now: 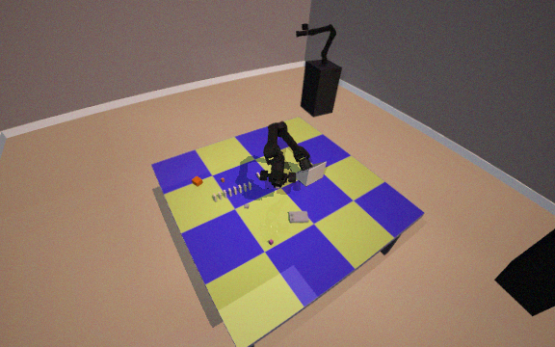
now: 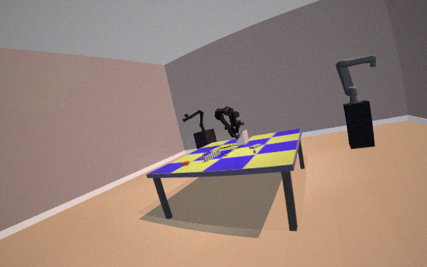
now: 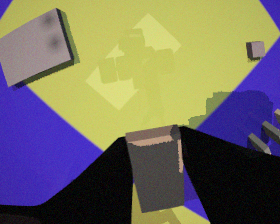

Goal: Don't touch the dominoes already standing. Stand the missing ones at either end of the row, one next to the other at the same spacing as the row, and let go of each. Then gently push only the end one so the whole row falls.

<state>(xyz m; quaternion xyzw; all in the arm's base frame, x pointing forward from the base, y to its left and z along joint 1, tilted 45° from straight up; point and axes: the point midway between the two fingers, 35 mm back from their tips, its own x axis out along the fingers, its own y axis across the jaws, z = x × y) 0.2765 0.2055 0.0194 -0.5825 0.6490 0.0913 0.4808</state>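
My gripper tip is 7 cm past the flat grey slab, 13 cm to the right of it and 15 cm above it. Also, from my gripper tip: small magenta piece (14 cm ahead, 21 cm to the left, 14 cm below); small grey piece (16 cm ahead, 7 cm to the right, 15 cm below); small red piece (21 cm ahead, 32 cm to the right, 14 cm below).
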